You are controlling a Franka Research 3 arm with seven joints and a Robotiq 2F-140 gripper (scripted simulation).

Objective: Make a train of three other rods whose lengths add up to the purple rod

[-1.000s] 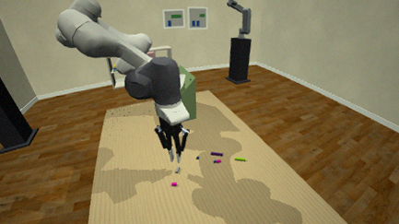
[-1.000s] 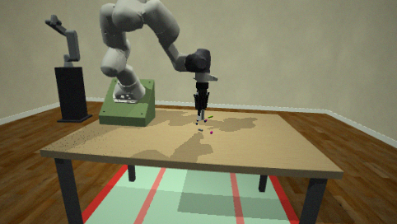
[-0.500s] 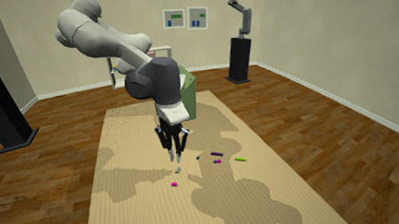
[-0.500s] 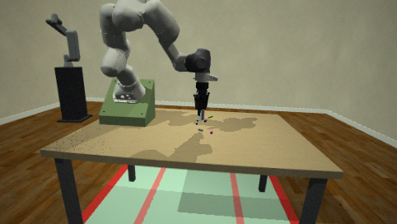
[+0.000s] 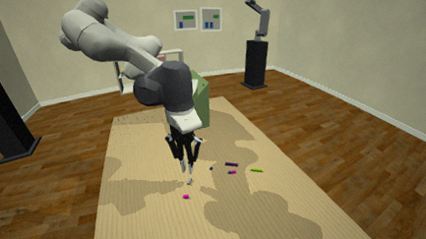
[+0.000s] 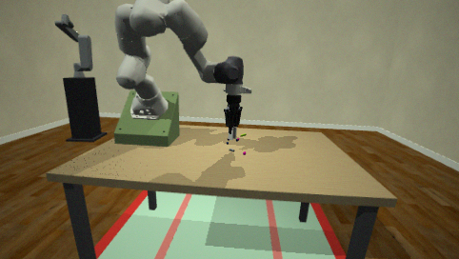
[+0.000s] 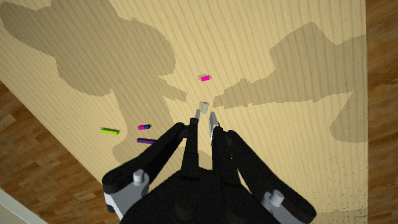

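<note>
Right now my hand is 100 mm above the grey rod. The rest, counted from my hand: purple rod 10 mm ahead, 210 mm to the left, 100 mm below; dark blue piece 20 mm behind, 110 mm to the left, 100 mm below; lime rod 100 mm ahead, 290 mm to the left, 100 mm below.
</note>
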